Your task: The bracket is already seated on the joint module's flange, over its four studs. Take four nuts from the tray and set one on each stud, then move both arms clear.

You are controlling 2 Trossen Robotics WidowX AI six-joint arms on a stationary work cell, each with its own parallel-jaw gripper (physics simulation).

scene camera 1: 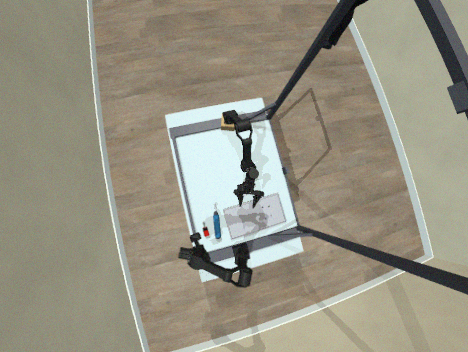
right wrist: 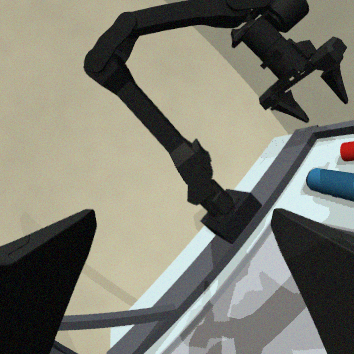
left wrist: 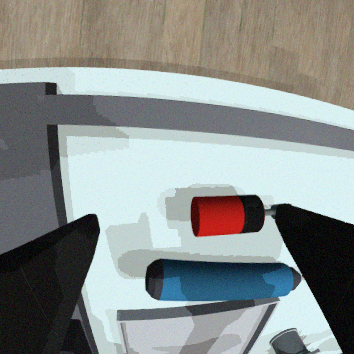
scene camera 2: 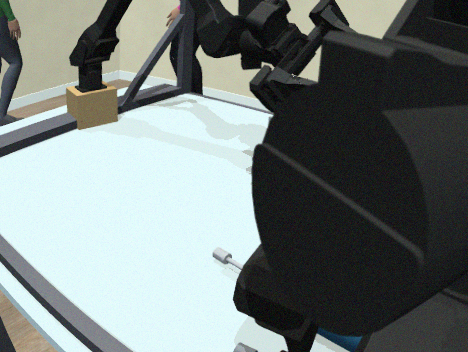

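Pixels of known places: left gripper, fingertip midpoint: (scene camera 1: 201, 242) (right wrist: 325, 112) (left wrist: 188, 218); right gripper, fingertip midpoint: (scene camera 1: 246, 207) (right wrist: 184, 218); left arm's base, origin of the base link: (scene camera 1: 241, 253) (right wrist: 222, 207); right arm's base, origin of the base link: (scene camera 1: 228, 119) (scene camera 2: 90, 87).
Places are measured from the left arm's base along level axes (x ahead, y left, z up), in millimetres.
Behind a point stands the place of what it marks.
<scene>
The grey tray (scene camera 1: 281, 216) {x 150, y -352, z -56 mm} (left wrist: 200, 307) {x 199, y 46, z -55 mm} lies at the lower right of the table in scene camera 1, with small dark nuts (scene camera 1: 268, 206) {x 247, y -275, z -51 mm} at its upper right. The joint module (left wrist: 286, 341) {x 386, y -93, z -38 mm} shows as a dark grey cylinder at the bottom edge of the left wrist view; its bracket and studs are mostly out of frame there and hidden behind the left arm in scene camera 2. My left gripper (left wrist: 188, 218) {x 146, y 235, z 21 mm} (right wrist: 325, 112) {x 146, y 235, z 21 mm} is open and empty, above the table edge near the red driver. My right gripper (scene camera 1: 248, 204) {x 305, y -83, z 170 mm} (right wrist: 184, 218) {x 305, y -83, z 170 mm} is open and empty above the tray's upper edge.
A blue driver (scene camera 1: 217, 225) {x 220, y 109, z -20 mm} (left wrist: 220, 280) {x 199, y 131, z -26 mm} (right wrist: 332, 184) {x 195, y 102, z -25 mm} lies beside the tray, and a red driver (scene camera 1: 206, 231) {x 199, y 191, z -28 mm} (left wrist: 217, 216) {x 183, y 204, z -28 mm} (right wrist: 348, 151) {x 186, y 182, z -33 mm} lies beyond it. A tan block (scene camera 1: 227, 124) {x 879, y -126, z 21 mm} (scene camera 2: 92, 107) {x 867, y -115, z -14 mm} is under the right arm's base. Dark frame beams (left wrist: 150, 112) {x 128, y 277, z -40 mm} border the table.
</scene>
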